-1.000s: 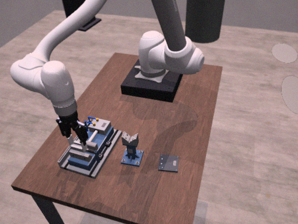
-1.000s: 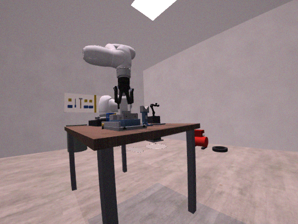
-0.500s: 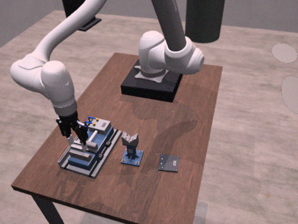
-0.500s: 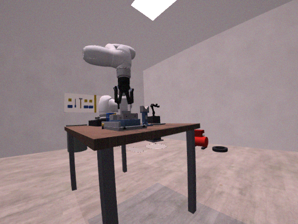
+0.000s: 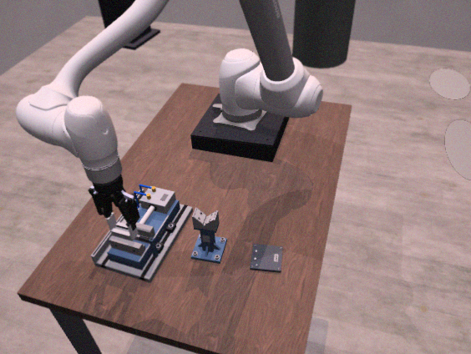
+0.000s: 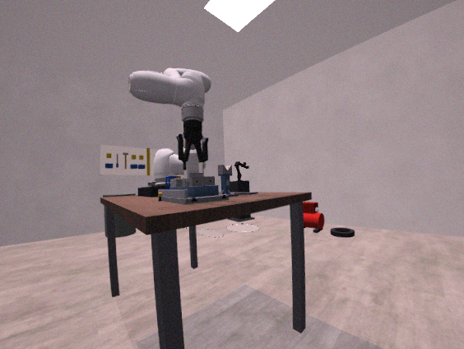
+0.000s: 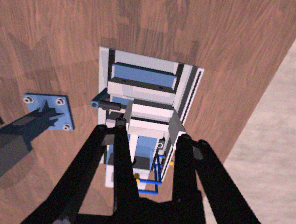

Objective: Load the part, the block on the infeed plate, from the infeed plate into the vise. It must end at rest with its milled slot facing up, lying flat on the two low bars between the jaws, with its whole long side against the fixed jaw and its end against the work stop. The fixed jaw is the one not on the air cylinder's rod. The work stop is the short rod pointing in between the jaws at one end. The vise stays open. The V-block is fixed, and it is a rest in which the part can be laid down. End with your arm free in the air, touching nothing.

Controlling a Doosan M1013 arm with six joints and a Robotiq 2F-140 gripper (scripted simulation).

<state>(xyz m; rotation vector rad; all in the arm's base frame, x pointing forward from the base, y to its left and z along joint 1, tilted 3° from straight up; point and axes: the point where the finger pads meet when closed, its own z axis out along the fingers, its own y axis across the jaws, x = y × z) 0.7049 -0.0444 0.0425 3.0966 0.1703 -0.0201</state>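
The part lies 20 mm below my hand. Round my hand: fixed jaw 40 mm below, 30 mm ahead, 20 mm to the left; work stop 70 mm to the left, 30 mm below, 10 mm behind; moving jaw 40 mm below, 40 mm behind, 20 mm to the left.
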